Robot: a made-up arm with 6 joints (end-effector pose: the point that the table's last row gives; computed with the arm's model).
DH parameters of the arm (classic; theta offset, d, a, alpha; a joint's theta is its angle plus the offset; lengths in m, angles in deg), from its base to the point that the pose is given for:
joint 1: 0 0.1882 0 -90
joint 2: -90 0 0.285 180
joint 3: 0 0 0 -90
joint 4: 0 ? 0 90
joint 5: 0 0.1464 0 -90
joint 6: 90 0 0 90
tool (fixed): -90 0 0 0
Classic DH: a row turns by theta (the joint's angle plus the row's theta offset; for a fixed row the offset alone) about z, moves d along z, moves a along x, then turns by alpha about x.
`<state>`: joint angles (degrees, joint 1 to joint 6).
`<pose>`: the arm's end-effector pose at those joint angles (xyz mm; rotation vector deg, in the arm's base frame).
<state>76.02 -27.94 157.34 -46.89 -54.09 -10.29</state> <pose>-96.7 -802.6 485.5 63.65 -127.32 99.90</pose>
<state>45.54 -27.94 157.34 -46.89 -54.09 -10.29</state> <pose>-490.4 -642.6 485.5 25.67 -128.21 86.30</pose>
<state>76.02 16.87 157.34 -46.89 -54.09 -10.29</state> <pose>10.2 -373.1 964.5 57.83 -71.51 119.56</pose>
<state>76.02 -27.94 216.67 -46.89 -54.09 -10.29</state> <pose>-27.0 -522.7 -111.9 -43.59 145.59 -30.33</pose>
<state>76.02 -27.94 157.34 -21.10 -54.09 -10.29</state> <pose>-60.0 -806.6 431.6 80.68 -117.41 71.67</pose>
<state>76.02 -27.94 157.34 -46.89 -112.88 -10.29</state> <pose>-96.7 -802.6 485.5 14.95 -82.06 95.16</pose>
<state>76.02 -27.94 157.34 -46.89 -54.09 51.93</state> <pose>-96.7 -802.6 485.5 44.88 -145.05 17.83</pose>
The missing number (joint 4, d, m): -0.6616
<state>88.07 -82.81 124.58 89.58 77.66 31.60</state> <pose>-26.0 -802.4 -210.5 12.37 -46.37 -166.32</pose>
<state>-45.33 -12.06 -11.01 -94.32 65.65 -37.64</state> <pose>432.9 -422.2 333.1 83.47 -117.53 -57.36</pose>
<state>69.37 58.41 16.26 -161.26 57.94 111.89</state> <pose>117.5 705.6 -141.4 -20.92 78.77 -1.67</pose>
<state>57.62 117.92 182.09 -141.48 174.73 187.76</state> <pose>236.5 586.8 610.5 -36.31 100.70 7.82</pose>
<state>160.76 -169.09 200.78 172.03 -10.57 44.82</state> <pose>-609.0 59.0 41.8 -37.57 -153.23 -56.09</pose>
